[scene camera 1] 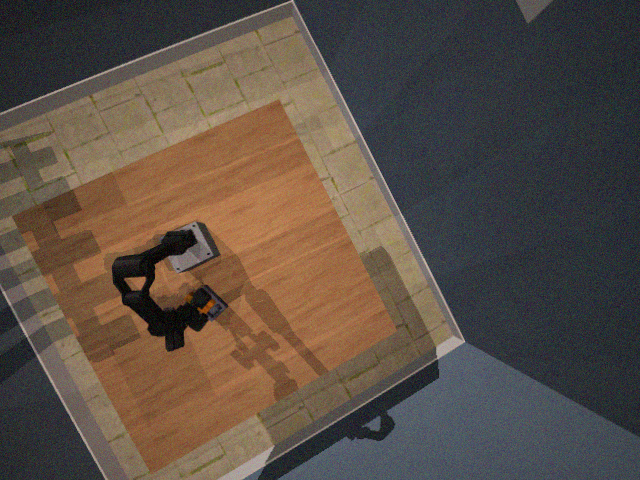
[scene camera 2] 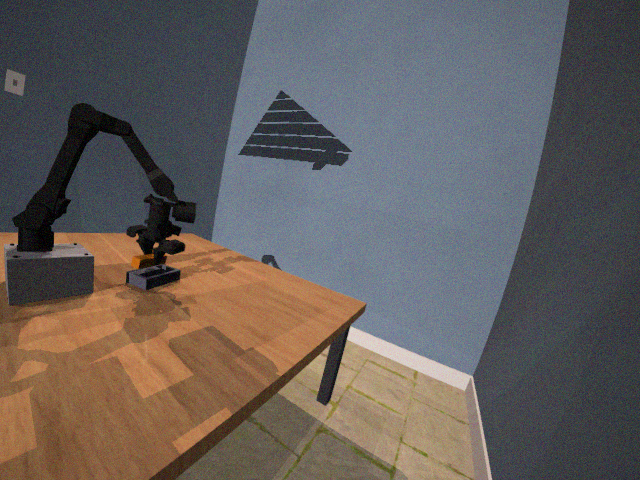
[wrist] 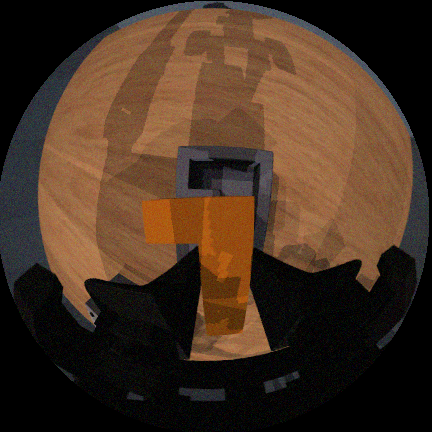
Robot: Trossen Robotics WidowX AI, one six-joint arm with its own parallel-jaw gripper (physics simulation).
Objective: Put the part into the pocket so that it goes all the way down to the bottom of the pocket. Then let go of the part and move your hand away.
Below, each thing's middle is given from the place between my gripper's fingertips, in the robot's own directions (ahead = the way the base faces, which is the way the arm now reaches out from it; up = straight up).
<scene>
The grey pocket block (scene camera 2: 146, 278) is 50 mm below my hand, 10 mm to the left of it and 10 mm ahead of it. Round my hand: orange L-shaped block (wrist: 222, 226) 10 mm to the left, 10 mm behind, 10 mm above.
</scene>
